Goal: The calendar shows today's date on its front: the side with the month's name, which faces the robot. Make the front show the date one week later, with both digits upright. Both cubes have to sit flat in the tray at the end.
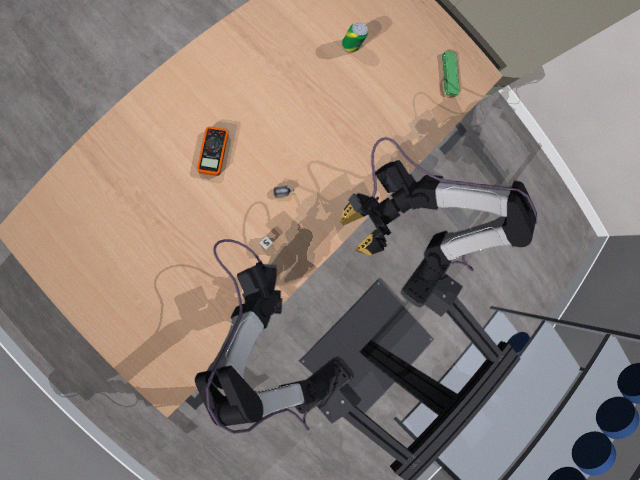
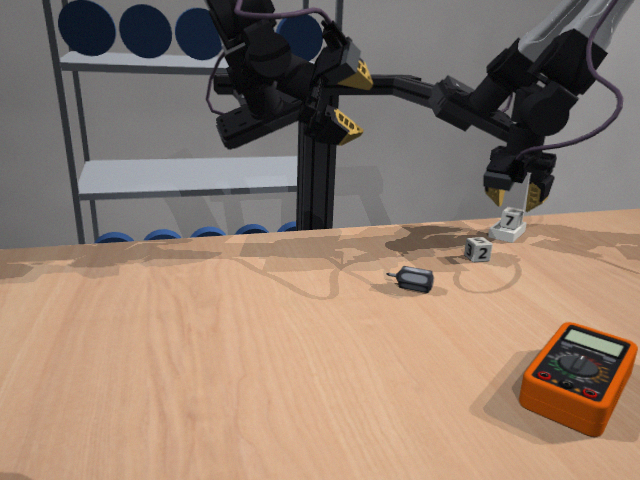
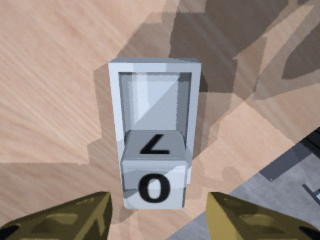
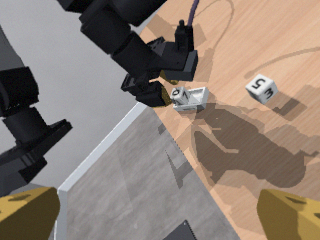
Observation:
The pictures show: my left gripper, my right gripper, a white tray and a small dark tool.
My left gripper also shows in image 3 and in image 4. My right gripper also shows in image 1 and in image 4.

